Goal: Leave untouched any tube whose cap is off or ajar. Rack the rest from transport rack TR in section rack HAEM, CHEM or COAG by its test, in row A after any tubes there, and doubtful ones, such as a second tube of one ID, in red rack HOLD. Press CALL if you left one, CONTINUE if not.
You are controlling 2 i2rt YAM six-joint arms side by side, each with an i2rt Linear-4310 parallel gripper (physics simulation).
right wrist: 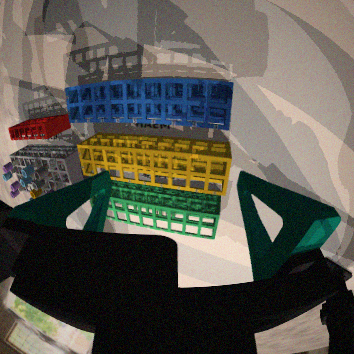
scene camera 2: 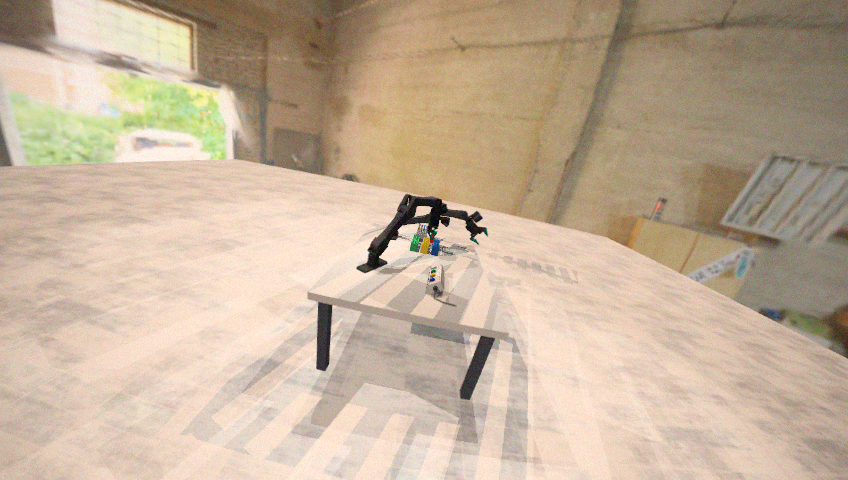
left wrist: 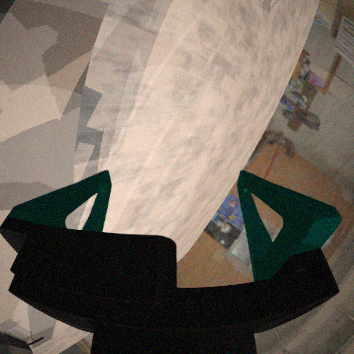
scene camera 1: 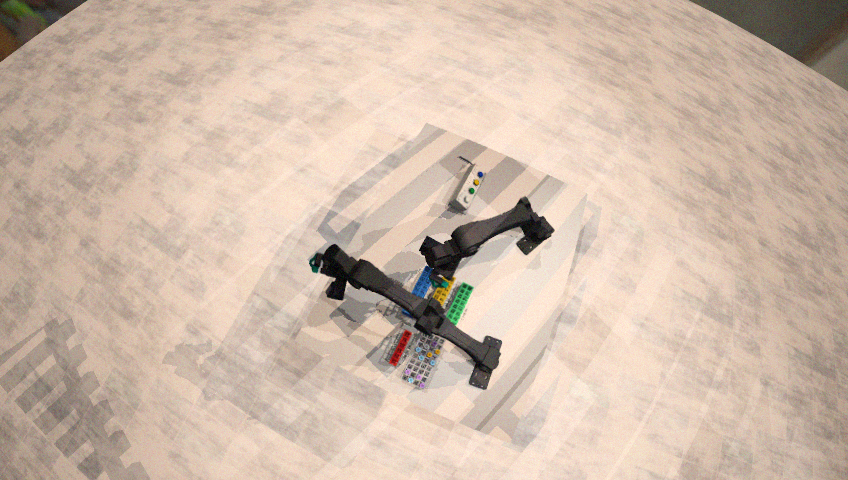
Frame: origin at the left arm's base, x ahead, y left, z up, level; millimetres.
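Where they show: left gripper, fingertip midpoint: (scene camera 2: 483, 240) (left wrist: 173, 176) (scene camera 1: 320, 264); right gripper, fingertip midpoint: (right wrist: 173, 177) (scene camera 2: 432, 235) (scene camera 1: 439, 276); left arm's base at its link origin: (scene camera 1: 485, 362); right arm's base at its link origin: (scene camera 2: 372, 265) (scene camera 1: 535, 237).
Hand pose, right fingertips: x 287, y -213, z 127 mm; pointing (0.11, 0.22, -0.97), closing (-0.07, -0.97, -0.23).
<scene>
Each offset is from my right fingertips to the top centre of the thing.
The grey transport rack {dz -70, dx -59, dy +290 mm} (scene camera 1: 423, 369) (right wrist: 73, 167) holds several tubes with purple, light-blue and orange caps; cap seating and tube labels are too small to read. Blue {dz -70, dx +49, dy +57 mm} (scene camera 1: 421, 284) (right wrist: 150, 102), yellow {dz -70, dx -29, dy +56 mm} (scene camera 1: 441, 295) (right wrist: 227, 167) and green {dz -70, dx -107, dy +64 mm} (scene camera 1: 461, 303) (right wrist: 218, 226) section racks stand parallel. The label HAEM shows between blue and yellow. The red rack {dz -70, dx +32, dy +282 mm} (scene camera 1: 399, 347) (right wrist: 40, 127) is beside the transport rack. My right gripper (scene camera 1: 439, 281) (right wrist: 173, 177) is open and empty above the section racks. My left gripper (scene camera 1: 313, 262) (scene camera 2: 480, 236) (left wrist: 173, 176) is open and empty, far from the racks.
A white button box {dz -43, dx +26, dy -457 mm} (scene camera 1: 463, 191) (scene camera 2: 439, 285) with blue, yellow, green and white buttons stands beyond the right arm; its labels are unreadable. In scene camera 1 the left arm (scene camera 1: 386, 287) crosses above the gap between the section racks and the transport rack, hiding parts of them.
</scene>
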